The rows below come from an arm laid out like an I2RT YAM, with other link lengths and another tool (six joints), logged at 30 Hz.
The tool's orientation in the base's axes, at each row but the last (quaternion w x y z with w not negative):
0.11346, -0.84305, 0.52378, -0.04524
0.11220, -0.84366, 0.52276, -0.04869
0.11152, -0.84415, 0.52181, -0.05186
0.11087, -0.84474, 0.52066, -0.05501
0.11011, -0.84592, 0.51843, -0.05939
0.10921, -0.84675, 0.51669, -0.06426
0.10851, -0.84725, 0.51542, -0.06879
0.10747, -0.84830, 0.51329, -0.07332
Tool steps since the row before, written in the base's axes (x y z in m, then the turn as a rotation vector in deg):
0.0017, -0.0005, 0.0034, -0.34, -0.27, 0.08
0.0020, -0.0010, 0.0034, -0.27, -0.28, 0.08
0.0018, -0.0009, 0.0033, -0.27, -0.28, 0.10
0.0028, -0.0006, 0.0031, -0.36, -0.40, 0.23
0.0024, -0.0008, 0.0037, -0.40, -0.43, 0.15
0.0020, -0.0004, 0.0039, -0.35, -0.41, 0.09
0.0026, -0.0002, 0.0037, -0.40, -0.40, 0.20
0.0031, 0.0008, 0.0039, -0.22, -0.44, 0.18
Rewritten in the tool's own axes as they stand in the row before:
0.0011, -0.0021, -0.0030, 0.09, 0.39, -0.18
0.0017, -0.0021, -0.0030, 0.13, 0.34, -0.17
0.0015, -0.0020, -0.0030, 0.13, 0.33, -0.19
0.0017, -0.0029, -0.0025, 0.19, 0.43, -0.35
0.0018, -0.0026, -0.0032, 0.20, 0.50, -0.28
0.0013, -0.0025, -0.0034, 0.20, 0.46, -0.21
0.0014, -0.0031, -0.0030, 0.17, 0.47, -0.33
0.0008, -0.0040, -0.0030, 0.29, 0.34, -0.27

